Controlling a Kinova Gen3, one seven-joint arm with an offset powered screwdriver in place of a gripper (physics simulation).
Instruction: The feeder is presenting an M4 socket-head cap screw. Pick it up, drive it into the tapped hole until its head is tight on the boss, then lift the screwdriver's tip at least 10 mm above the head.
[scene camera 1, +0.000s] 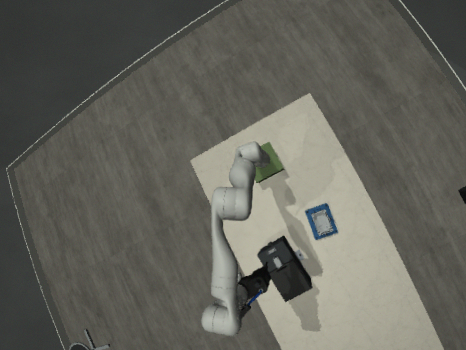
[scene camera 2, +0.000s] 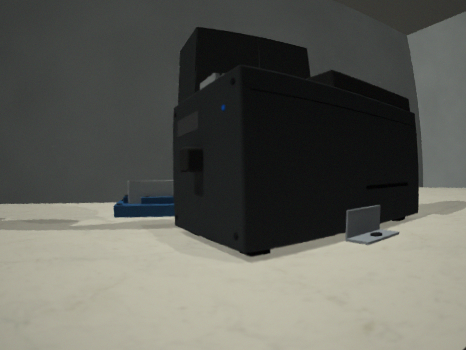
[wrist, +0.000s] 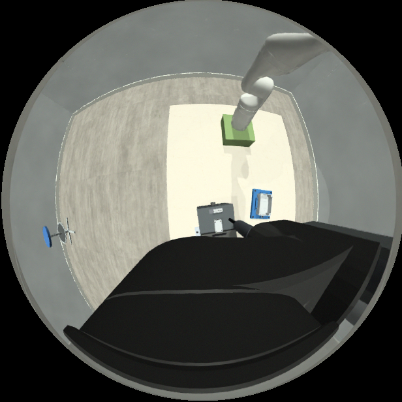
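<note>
The black feeder (scene camera 1: 296, 284) (scene camera 2: 325, 150) (wrist: 204, 216) stands on the table, with light patches on its top. A screw cannot be made out on it. The blue fixture (scene camera 1: 332, 231) (scene camera 2: 145, 210) (wrist: 254, 206) bears a pale grey part (scene camera 1: 322, 222) (scene camera 2: 150, 188) (wrist: 264, 204); its boss and tapped hole are too small to tell. In the wrist view my screwdriver's tip (wrist: 231, 220) appears over the right part of the feeder's top, left of the fixture. Its height is unclear, and whether it bears a screw cannot be told. The tip does not show in scene camera 2.
The green block (scene camera 1: 274, 165) (wrist: 244, 142) is at the arm's base. A small grey bracket (scene camera 2: 362, 223) stands beside the feeder. In scene camera 1 a small light piece (scene camera 1: 300, 255) lies at the feeder's right side. A stool (wrist: 47, 236) stands on the floor to the left.
</note>
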